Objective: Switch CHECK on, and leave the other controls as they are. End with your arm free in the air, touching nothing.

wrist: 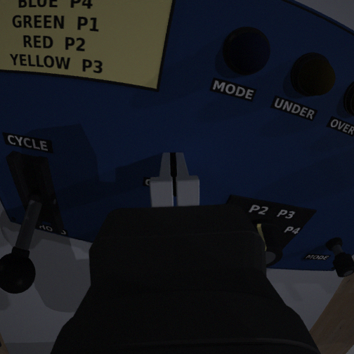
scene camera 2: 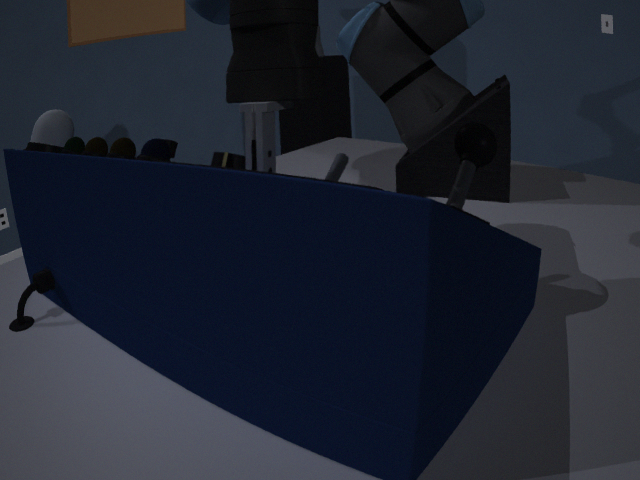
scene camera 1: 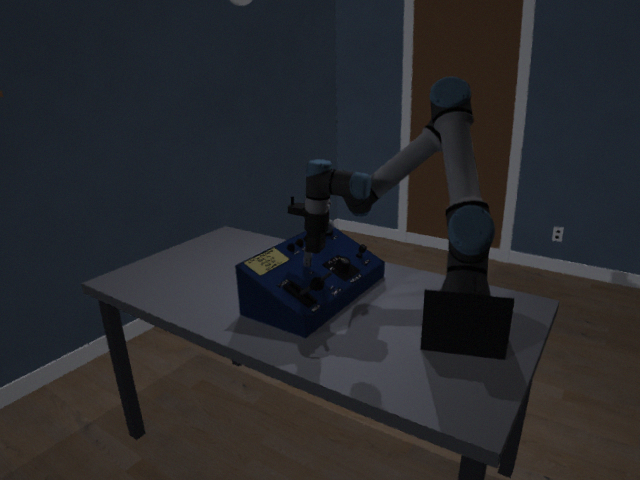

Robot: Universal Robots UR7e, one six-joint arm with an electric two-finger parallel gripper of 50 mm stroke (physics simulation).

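Seen in the pictures: gripper, fingertip midpoint: (scene camera 1: pixel 307 265); arm's base, link origin: (scene camera 2: pixel 443 124) (scene camera 1: pixel 464 304).
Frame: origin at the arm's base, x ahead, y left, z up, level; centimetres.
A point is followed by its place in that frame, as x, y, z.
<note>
The blue console (scene camera 1: pixel 268 297) {50.1, 26.4, 0.3} (scene camera 2: pixel 232 289) {62.7, 14.8, 1.0} (wrist: pixel 200 130) has a sloped panel. The CHECK toggle is a short grey lever (scene camera 2: pixel 337 166) {42.1, 7.7, 2.5} in scene camera 2, leaning to the right; in the wrist view it is hidden behind the gripper. A sliver of the ON label (wrist: pixel 146 182) shows beside the fingers. My gripper (scene camera 1: pixel 307 263) {50.4, 6.1, 3.0} (scene camera 2: pixel 260 166) {50.4, 6.1, 3.0} (wrist: pixel 172 165) is shut and empty, pointing down, low over the panel on its upper side near ON. In scene camera 2 it is left of the toggle, apart from it, its tips cut off by the console's top edge. Whether they touch the panel cannot be told.
The CYCLE lever (scene camera 1: pixel 316 283) {36.6, 20.8, 6.0} (scene camera 2: pixel 475 143) {39.2, 19.9, 5.5} (wrist: pixel 17 272) has a black ball. The P1–P4 dial (scene camera 1: pixel 342 264) {42.3, -2.5, 2.0} (scene camera 2: pixel 227 159) {44.7, -3.6, 2.8} (wrist: pixel 272 240) and MODE toggle (scene camera 1: pixel 362 248) {42.1, -15.6, 3.3} (wrist: pixel 343 264) are on the other side. MODE (wrist: pixel 246 50) and UNDER (wrist: pixel 312 74) domes, and a yellow note (scene camera 1: pixel 266 260) {59.2, 16.0, 6.4} (wrist: pixel 85 35), are higher up.
</note>
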